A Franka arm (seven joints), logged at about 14 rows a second.
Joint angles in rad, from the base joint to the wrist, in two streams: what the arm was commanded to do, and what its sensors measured. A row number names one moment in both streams.
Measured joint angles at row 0:
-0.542 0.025 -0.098 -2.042 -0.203 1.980 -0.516
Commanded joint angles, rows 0 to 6:
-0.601 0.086 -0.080 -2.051 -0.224 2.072 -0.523
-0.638 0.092 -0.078 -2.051 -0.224 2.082 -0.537
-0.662 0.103 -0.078 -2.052 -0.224 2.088 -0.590
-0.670 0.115 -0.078 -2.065 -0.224 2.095 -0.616
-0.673 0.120 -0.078 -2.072 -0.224 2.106 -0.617
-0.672 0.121 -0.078 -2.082 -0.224 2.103 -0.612
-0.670 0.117 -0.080 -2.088 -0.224 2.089 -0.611
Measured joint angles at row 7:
-0.659 0.136 -0.098 -2.055 -0.211 2.083 -0.605
